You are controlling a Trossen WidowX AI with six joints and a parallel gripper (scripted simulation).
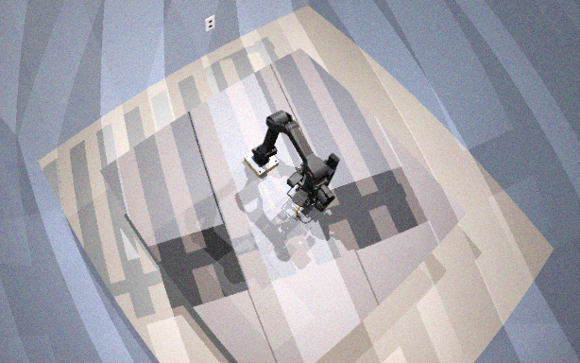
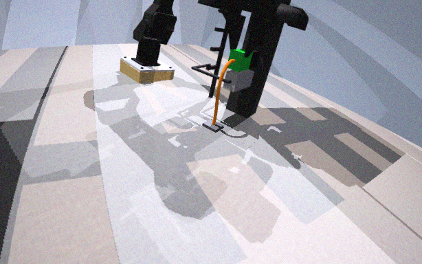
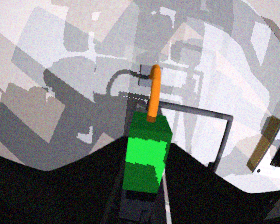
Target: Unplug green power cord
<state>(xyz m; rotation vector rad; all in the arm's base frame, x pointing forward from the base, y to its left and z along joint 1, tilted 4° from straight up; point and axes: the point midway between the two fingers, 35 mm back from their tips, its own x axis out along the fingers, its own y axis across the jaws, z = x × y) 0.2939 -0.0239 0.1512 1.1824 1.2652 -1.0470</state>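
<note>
The green plug lies 3 cm to the left of my gripper tip and 1 cm behind it. The rest, counted from my gripper tip: grey plate 14 cm below, 3 cm to the right; black ladder-like rack 10 cm behind, 8 cm to the left, 1 cm above.
</note>
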